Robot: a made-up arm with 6 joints. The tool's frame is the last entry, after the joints.
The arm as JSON. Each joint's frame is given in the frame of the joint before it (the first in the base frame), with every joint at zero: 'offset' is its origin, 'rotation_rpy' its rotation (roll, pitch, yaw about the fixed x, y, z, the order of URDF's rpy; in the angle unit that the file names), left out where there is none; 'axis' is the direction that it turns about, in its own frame. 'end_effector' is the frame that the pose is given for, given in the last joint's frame.
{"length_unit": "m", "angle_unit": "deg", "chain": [
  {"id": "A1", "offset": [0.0, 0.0, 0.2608], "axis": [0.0, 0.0, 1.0]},
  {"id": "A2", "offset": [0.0, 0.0, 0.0], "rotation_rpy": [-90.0, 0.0, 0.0], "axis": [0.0, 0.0, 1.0]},
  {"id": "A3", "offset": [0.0, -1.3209, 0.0], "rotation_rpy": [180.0, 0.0, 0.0], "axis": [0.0, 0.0, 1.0]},
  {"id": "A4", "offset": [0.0, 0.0, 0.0], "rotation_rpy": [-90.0, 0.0, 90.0], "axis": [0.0, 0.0, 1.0]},
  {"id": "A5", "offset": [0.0, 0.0, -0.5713], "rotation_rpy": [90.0, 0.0, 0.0], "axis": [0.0, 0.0, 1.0]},
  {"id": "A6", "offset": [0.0, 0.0, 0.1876], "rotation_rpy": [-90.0, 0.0, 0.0], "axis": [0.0, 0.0, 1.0]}
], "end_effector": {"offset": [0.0, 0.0, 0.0], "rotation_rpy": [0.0, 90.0, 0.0]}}
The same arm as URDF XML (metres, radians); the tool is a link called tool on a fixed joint. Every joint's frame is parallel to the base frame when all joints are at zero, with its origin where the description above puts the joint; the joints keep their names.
<robot name="arm">
<link name="base"/>
<link name="link1"/>
<link name="link2"/>
<link name="link3"/>
<link name="link4"/>
<link name="link5"/>
<link name="link6"/>
<link name="tool"/>
<joint name="A1" type="continuous"><parent link="base"/><child link="link1"/><origin xyz="0 0 0.2608" rpy="0 0 0"/><axis xyz="0 0 1"/></joint>
<joint name="A2" type="continuous"><parent link="link1"/><child link="link2"/><origin xyz="0 0 0" rpy="0 0 0"/><axis xyz="0 1 0"/></joint>
<joint name="A3" type="continuous"><parent link="link2"/><child link="link3"/><origin xyz="0 0 1.3209" rpy="0 0 0"/><axis xyz="0 -1 0"/></joint>
<joint name="A4" type="continuous"><parent link="link3"/><child link="link4"/><origin xyz="0 0 0" rpy="0 0 0"/><axis xyz="-1 0 0"/></joint>
<joint name="A5" type="continuous"><parent link="link4"/><child link="link5"/><origin xyz="0.5713 0 0" rpy="0 0 0"/><axis xyz="0 -1 0"/></joint>
<joint name="A6" type="continuous"><parent link="link5"/><child link="link6"/><origin xyz="0 -0.1876 0" rpy="0 0 0"/><axis xyz="-1 0 0"/></joint>
<joint name="tool_fixed" type="fixed"><parent link="link6"/><child link="tool"/><origin xyz="0 0 0" rpy="0 0 0"/></joint>
</robot>

